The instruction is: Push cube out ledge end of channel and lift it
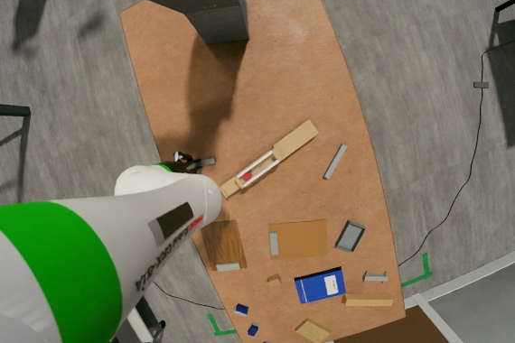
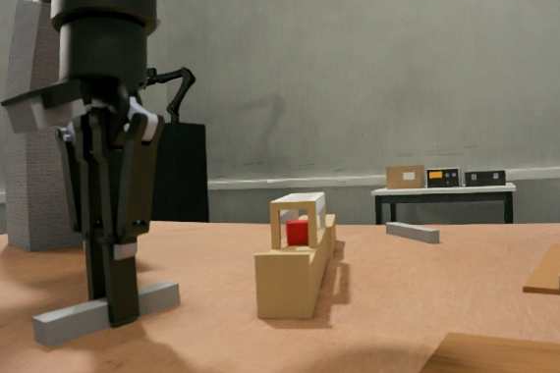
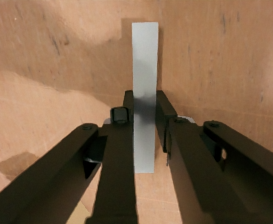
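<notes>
My gripper is now 60 mm short of the channel, 230 mm to the right of it and 20 mm below it. Round my hand: thin grey stick (110 mm ahead, 520 mm to the left, 30 mm below); then grey bar (30 mm below); then red cube (80 mm ahead, 190 mm to the left, 20 mm above).
</notes>
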